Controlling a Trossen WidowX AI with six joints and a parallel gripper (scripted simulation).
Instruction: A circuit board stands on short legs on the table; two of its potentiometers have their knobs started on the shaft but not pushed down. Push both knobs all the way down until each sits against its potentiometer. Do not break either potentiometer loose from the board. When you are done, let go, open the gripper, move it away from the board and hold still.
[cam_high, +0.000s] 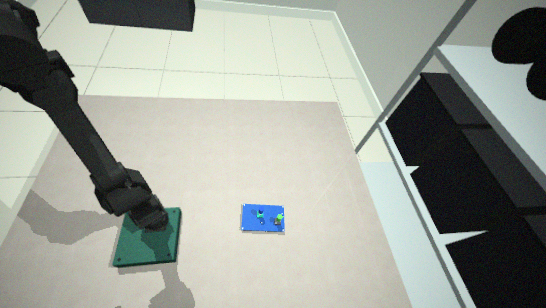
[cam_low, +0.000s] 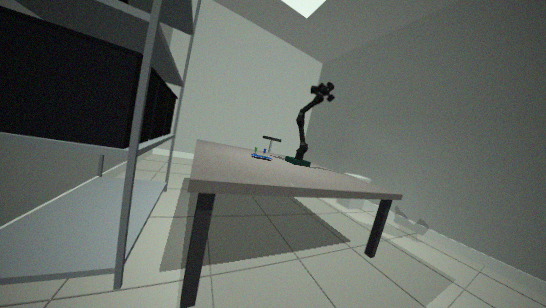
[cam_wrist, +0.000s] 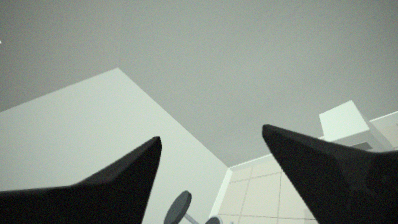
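My gripper tip is 550 mm short of the blue knob, 50 mm to the right of it and 660 mm above it. The rest, counted from my gripper tip: green knob 610 mm ahead, 10 mm to the left, 660 mm below.
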